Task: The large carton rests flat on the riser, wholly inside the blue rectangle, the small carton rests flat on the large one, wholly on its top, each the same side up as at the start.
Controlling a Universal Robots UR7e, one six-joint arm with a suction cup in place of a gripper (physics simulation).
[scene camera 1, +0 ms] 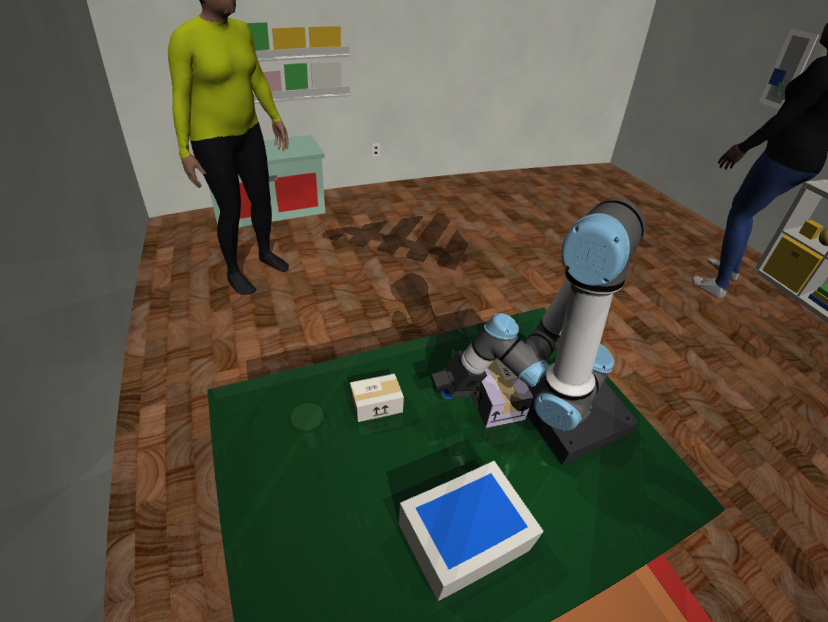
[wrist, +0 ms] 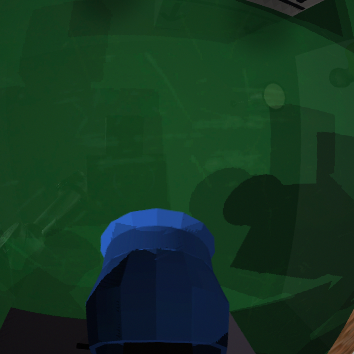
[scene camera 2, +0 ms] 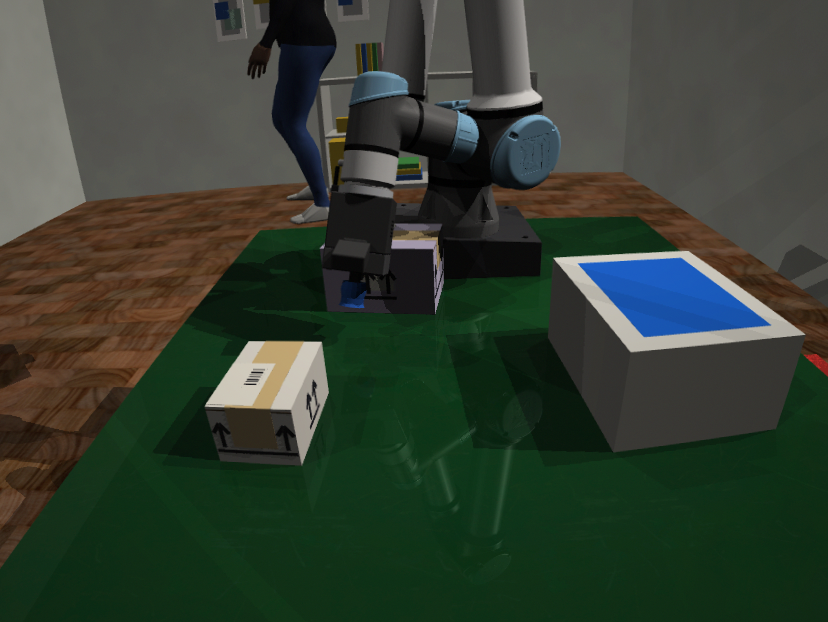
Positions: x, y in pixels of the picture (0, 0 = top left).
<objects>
large carton: scene camera 1; wrist 28, 325; scene camera 2
riser: scene camera 1; scene camera 2; not seen in the wrist view (out of frame)
same spot on large carton: [scene camera 2: 413, 285] = [scene camera 1: 485, 409]
same spot on riser: [scene camera 1: 459, 532] = [scene camera 2: 695, 304]
</objects>
